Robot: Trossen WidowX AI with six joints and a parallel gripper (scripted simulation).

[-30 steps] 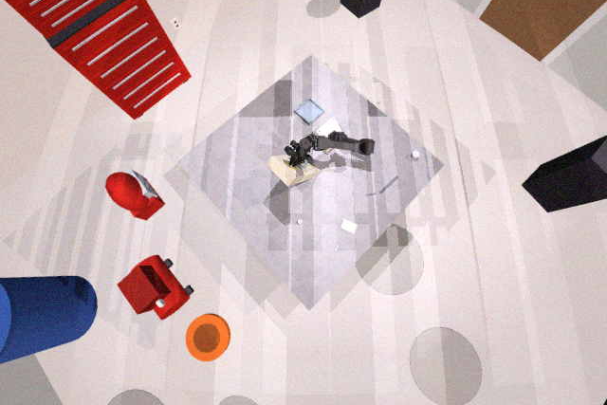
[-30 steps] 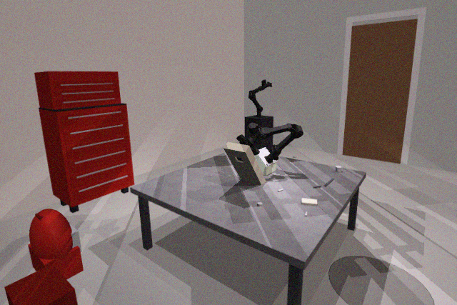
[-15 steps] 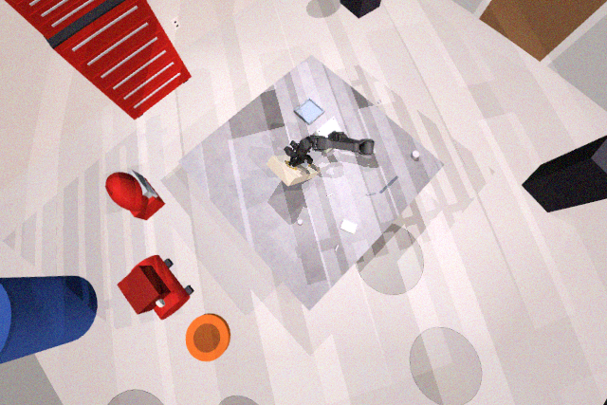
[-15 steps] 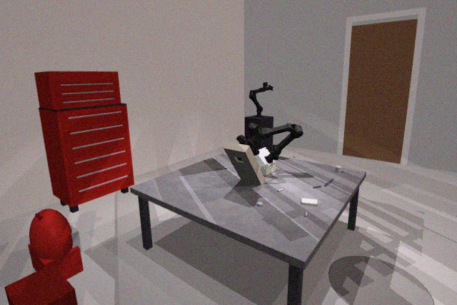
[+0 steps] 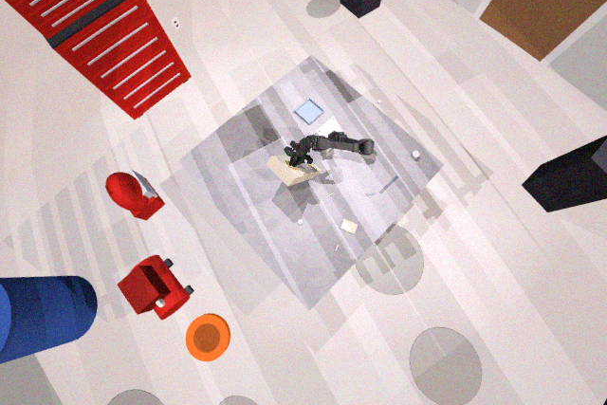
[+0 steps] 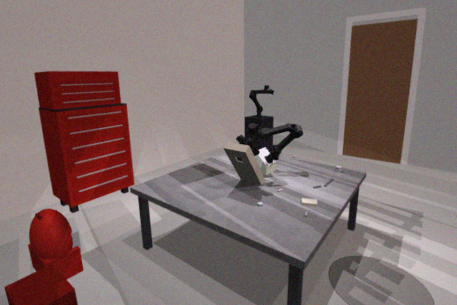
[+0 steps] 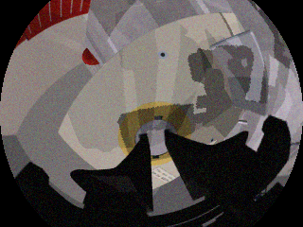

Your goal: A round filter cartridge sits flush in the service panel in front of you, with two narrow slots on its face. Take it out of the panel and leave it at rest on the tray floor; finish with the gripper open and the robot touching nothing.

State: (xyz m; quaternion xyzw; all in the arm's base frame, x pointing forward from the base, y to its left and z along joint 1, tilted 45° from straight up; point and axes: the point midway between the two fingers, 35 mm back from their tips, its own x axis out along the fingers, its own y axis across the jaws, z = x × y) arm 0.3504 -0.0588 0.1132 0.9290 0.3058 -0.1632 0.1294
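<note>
My gripper tip is now 1 cm short of the round filter cartridge and 1 cm above it. From my gripper tip the other things lie so: small block: 9 cm behind, 46 cm to the left, 23 cm below; beige service panel: 4 cm behind, 8 cm below; square tray: 40 cm behind, 33 cm to the right, 23 cm below.
</note>
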